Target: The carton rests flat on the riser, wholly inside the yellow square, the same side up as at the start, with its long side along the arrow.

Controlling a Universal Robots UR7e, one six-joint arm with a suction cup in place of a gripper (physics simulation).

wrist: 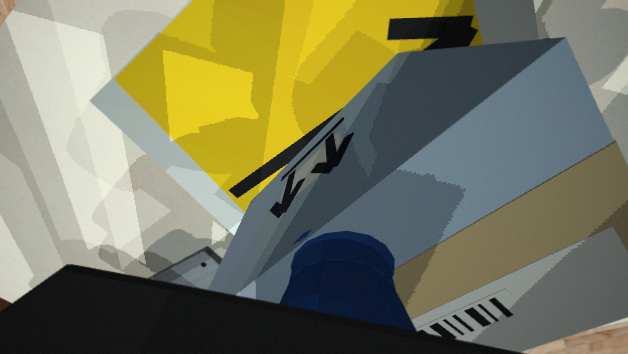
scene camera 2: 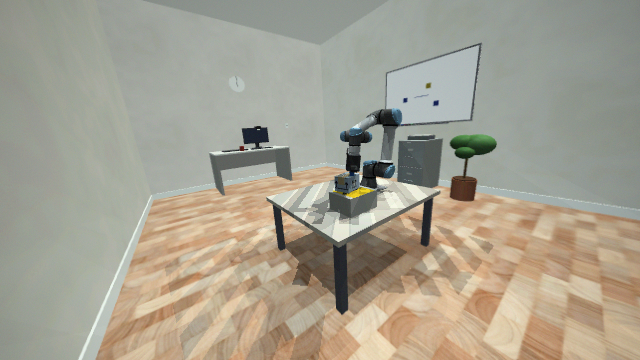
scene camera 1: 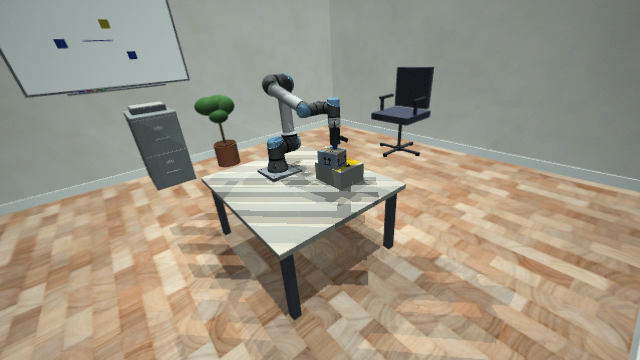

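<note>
The blue-grey carton, with tan tape and a barcode label on top, hangs from my suction cup. The cup is on its top face, near one long edge in the wrist view. The carton is at one side of the grey riser, low over it; whether it touches is unclear. It covers part of the yellow square. The black arrow is partly hidden by the carton, whose lower long edge looks skewed to the shaft there.
The riser stands on the table, beside the arm's base plate. A cabinet, a potted plant, a chair and a desk stand away from the table.
</note>
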